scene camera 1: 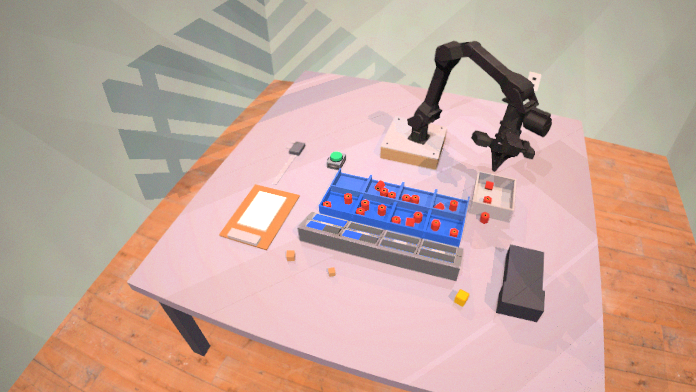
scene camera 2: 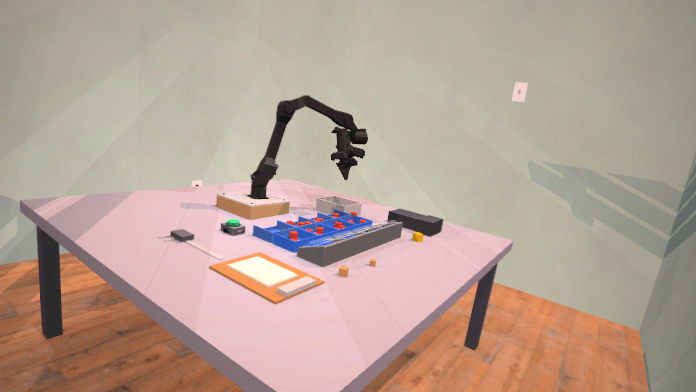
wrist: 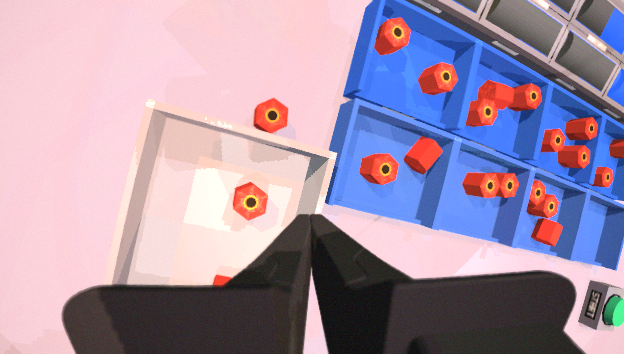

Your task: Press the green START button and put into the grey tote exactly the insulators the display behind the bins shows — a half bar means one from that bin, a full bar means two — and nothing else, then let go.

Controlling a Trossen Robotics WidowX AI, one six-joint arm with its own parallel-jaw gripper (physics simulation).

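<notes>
My gripper (scene camera 1: pixel 495 169) (scene camera 2: pixel 345 178) (wrist: pixel 309 225) is shut and empty, above the table by the grey tote (scene camera 1: pixel 501 212) (scene camera 2: pixel 325 207) (wrist: pixel 131 200). The tote holds an upright red insulator (scene camera 1: pixel 487 200) (wrist: pixel 250 201) and a lying one (scene camera 1: pixel 489 185) (wrist: pixel 221 281), partly hidden by a finger in the wrist view. Another insulator (scene camera 1: pixel 484 218) (wrist: pixel 271 115) stands outside, beside the tote's wall. The blue bins (scene camera 1: pixel 348 182) (scene camera 2: pixel 286 243) (wrist: pixel 395 200) hold several more; the back-left bin is empty. The display (scene camera 1: pixel 380 252) (scene camera 2: pixel 350 247) (wrist: pixel 525 27) shows one full and two half blue bars. The green START button (scene camera 1: pixel 336 157) (scene camera 2: pixel 233 223) (wrist: pixel 615 311) is left of the robot base.
A dark block (scene camera 1: pixel 524 280) (scene camera 2: pixel 415 222) lies right of the display. A yellow cube (scene camera 1: pixel 461 298) (scene camera 2: pixel 417 237) and two small orange cubes (scene camera 1: pixel 290 255) (scene camera 1: pixel 331 272) lie in front. An orange clipboard (scene camera 1: pixel 278 227) (scene camera 2: pixel 220 269) and a grey plug-like object (scene camera 1: pixel 297 148) (scene camera 2: pixel 182 235) lie left.
</notes>
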